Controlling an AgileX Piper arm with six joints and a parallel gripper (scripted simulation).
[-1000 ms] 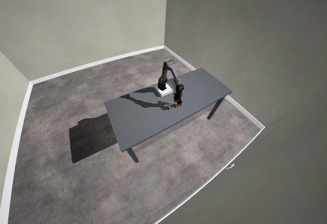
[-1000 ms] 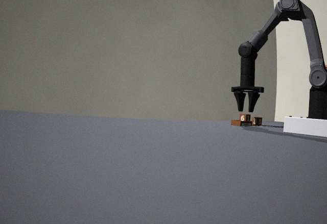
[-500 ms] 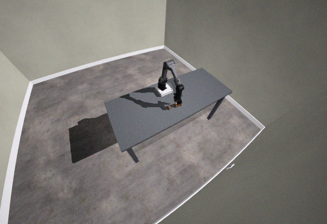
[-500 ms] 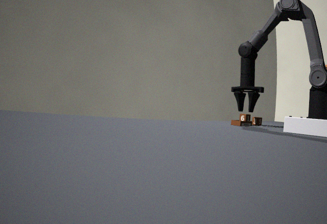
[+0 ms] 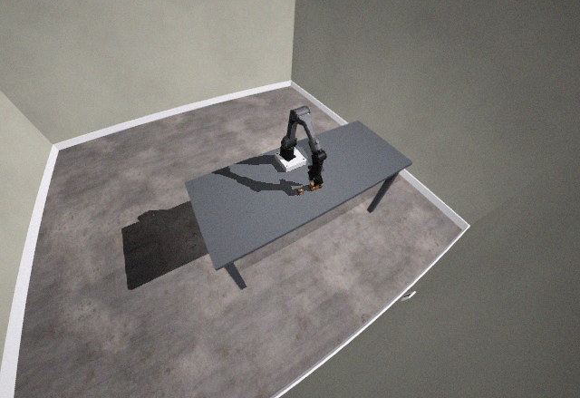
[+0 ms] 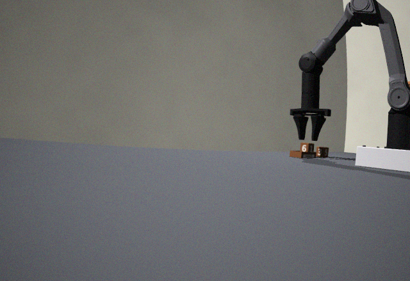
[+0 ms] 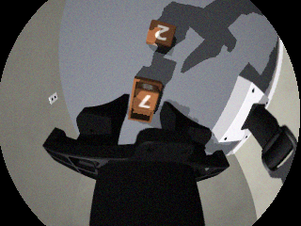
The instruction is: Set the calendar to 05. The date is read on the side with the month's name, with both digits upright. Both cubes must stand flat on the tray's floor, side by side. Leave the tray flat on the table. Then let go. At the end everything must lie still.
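Right now my hand is 20 mm to the right of the brown calendar tray and 50 mm above it. Also, from my hand: cube: 30 mm behind, 90 mm to the right, 40 mm below.
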